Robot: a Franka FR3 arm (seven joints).
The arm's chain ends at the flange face. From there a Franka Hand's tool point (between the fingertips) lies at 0.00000 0.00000 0.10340 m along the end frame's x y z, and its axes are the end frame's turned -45 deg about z.
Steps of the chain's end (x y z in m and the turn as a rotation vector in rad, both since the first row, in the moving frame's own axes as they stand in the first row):
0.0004 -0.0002 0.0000 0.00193 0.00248 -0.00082
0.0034 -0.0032 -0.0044 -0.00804 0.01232 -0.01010
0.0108 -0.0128 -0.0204 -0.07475 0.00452 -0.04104
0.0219 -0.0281 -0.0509 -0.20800 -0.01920 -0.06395
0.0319 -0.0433 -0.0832 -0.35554 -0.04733 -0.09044
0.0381 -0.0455 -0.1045 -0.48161 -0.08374 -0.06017
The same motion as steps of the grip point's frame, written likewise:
0.0007 0.0002 0.0000 -0.00039 0.00312 -0.00082
0.0050 0.0016 -0.0044 -0.01440 0.00303 -0.01010
0.0117 0.0045 -0.0207 -0.05605 -0.04966 -0.04104
0.0193 0.0098 -0.0531 -0.13350 -0.16065 -0.06395
0.0254 0.0153 -0.0898 -0.21794 -0.28487 -0.09044
0.0203 0.0239 -0.1166 -0.28134 -0.39976 -0.06017

